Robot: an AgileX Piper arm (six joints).
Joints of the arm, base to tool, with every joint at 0 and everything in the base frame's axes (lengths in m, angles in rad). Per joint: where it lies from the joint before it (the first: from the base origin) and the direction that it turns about. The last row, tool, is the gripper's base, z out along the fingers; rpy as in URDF.
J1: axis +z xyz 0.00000 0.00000 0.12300
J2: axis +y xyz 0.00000 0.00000 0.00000
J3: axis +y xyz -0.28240 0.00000 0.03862
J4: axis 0.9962 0 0.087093 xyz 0.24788 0.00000 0.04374
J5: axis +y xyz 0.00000 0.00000 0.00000
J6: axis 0.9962 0 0.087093 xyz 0.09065 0.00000 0.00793
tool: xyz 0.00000 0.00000 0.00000 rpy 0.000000 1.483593 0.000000
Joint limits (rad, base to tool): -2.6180..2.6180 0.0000..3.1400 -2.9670..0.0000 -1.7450..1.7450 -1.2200..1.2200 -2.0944..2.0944
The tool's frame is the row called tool.
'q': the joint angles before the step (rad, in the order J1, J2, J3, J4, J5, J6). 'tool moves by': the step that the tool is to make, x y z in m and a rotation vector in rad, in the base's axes. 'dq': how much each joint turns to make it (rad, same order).
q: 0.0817, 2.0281, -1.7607, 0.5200, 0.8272, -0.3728
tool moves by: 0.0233, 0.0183, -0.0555, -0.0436, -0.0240, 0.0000
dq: 0.0448, 0.1286, 0.0031, -0.0043, -0.1583, -0.0400
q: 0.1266, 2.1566, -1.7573, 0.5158, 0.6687, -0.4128
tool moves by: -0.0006, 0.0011, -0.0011, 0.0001, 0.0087, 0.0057
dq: 0.0018, 0.0018, -0.0003, -0.0001, 0.0083, 0.0000
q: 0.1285, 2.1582, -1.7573, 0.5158, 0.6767, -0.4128
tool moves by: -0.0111, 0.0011, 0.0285, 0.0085, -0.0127, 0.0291
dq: 0.0012, -0.0642, -0.0003, -0.0013, 0.0583, 0.0002
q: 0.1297, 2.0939, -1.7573, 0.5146, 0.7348, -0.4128
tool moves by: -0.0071, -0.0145, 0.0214, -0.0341, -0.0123, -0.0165
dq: -0.0246, -0.0506, -0.0034, -0.0588, 0.0405, 0.0310
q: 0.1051, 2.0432, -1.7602, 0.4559, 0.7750, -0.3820
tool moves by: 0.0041, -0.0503, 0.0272, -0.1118, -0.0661, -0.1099
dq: -0.0890, -0.0297, -0.0576, -0.1574, 0.0120, 0.0652
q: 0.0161, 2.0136, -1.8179, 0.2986, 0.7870, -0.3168
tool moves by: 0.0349, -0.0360, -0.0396, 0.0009, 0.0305, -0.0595
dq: -0.0750, 0.1646, -0.1283, 0.0147, -0.0009, -0.0232
